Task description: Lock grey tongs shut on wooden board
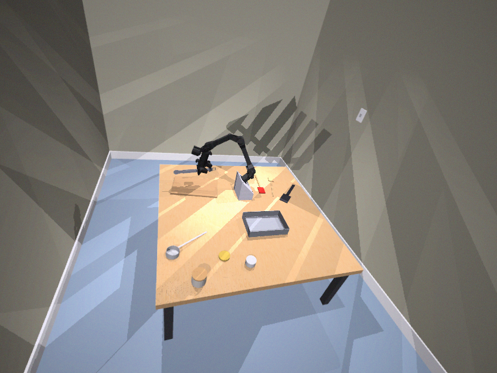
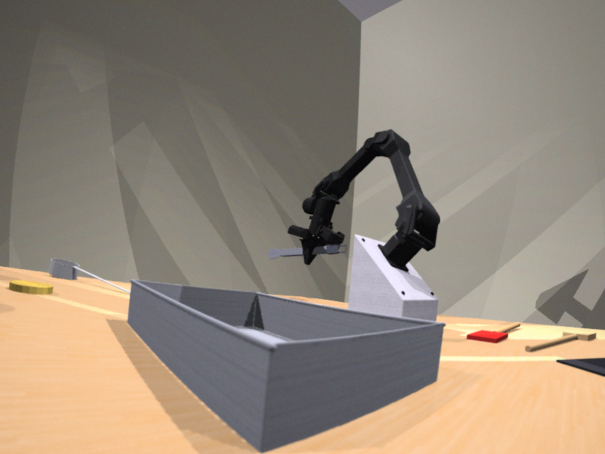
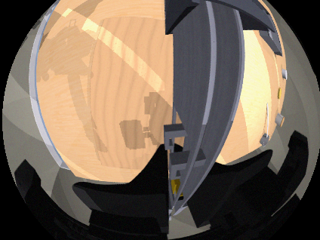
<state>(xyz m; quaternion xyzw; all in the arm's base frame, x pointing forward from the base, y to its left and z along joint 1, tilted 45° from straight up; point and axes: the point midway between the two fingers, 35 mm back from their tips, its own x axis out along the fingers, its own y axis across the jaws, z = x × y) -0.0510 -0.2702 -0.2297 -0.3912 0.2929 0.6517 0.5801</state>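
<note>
The wooden board is 10 mm behind my gripper tip, 20 mm to the right of it and 120 mm below it. The rest, counted from my gripper tip: red spatula (70 mm behind, 560 mm to the left, 120 mm below); then roasting tin (430 mm ahead, 490 mm to the left, 100 mm below); then yellow disc (690 mm ahead, 160 mm to the left, 120 mm below).
</note>
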